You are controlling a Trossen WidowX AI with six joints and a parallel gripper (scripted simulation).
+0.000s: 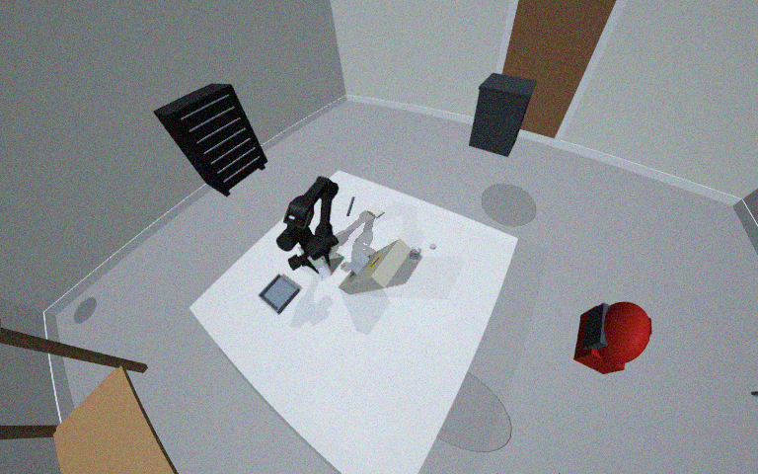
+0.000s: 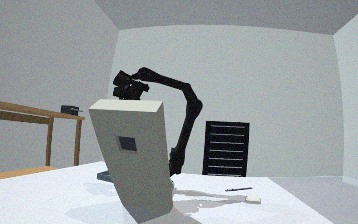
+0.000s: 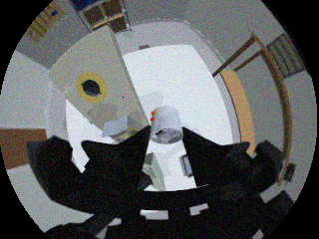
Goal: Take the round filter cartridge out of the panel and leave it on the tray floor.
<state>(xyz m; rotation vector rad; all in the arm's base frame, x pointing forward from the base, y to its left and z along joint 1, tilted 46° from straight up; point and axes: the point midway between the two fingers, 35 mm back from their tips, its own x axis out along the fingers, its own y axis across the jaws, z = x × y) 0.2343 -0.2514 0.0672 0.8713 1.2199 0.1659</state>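
My gripper tip is now 28 cm past the grey tray, 15 cm to the left of it and 28 cm above it. Also, from my gripper tip: round filter cartridge right at my gripper tip; small pale block 19 cm behind, 55 cm to the left, 28 cm below.
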